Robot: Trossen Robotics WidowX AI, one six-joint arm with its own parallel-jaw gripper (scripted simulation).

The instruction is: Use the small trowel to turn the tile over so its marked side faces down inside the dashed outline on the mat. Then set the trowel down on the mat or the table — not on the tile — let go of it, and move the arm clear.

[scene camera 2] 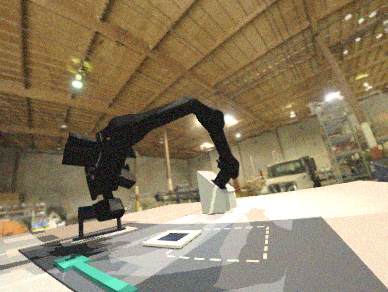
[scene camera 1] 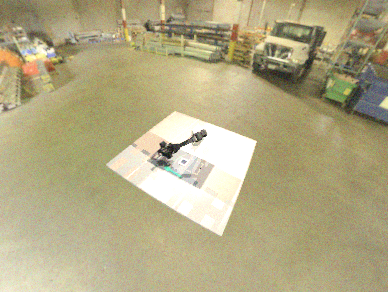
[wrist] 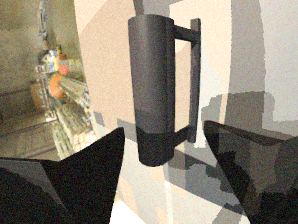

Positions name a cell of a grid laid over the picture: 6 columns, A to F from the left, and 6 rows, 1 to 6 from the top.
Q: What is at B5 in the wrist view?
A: My gripper.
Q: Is my gripper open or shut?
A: Open.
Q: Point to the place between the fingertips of my gripper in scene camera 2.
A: B5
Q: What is my gripper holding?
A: Nothing.
